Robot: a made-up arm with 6 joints.
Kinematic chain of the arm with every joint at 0, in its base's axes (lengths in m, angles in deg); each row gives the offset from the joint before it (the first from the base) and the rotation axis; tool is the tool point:
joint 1: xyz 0 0 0.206 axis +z
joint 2: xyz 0 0.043 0 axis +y
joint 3: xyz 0 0 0.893 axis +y
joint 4: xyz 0 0 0.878 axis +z
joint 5: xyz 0 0 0 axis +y
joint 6: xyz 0 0 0.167 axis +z
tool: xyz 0 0 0
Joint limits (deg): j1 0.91..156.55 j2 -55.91..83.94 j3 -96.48..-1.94 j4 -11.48..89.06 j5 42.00..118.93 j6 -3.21..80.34
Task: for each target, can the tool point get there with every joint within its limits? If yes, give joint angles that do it. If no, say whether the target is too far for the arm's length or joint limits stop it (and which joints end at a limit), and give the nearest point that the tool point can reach.
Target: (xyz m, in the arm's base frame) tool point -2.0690 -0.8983 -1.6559
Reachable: no: too far | nearest point -1.1895 -0.5164 -0.1346 | short by 1.798 m
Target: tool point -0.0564 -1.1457 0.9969
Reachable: yes | joints 94.24 -14.41 -88.43 36.69 79.07 14.68
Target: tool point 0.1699 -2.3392 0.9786
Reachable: no: too far | nearest point 0.1257 -1.7304 0.8751 | short by 0.619 m
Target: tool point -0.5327 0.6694 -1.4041
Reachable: no: joint limits stop it (at a limit: joint 1, joint 2, joint 3, joint 4, joint 5) | nearest point -1.2079 0.1356 -0.1806 | short by 1.496 m
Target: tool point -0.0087 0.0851 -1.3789
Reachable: no: joint limits stop it (at a limit: joint 1, joint 2, joint 3, joint 4, joint 5) | nearest point -1.2079 0.1356 -0.1806 | short by 1.696 m
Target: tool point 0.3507 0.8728 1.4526
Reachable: yes | joints 59.39 72.88 -73.27 50.19 50.95 37.26
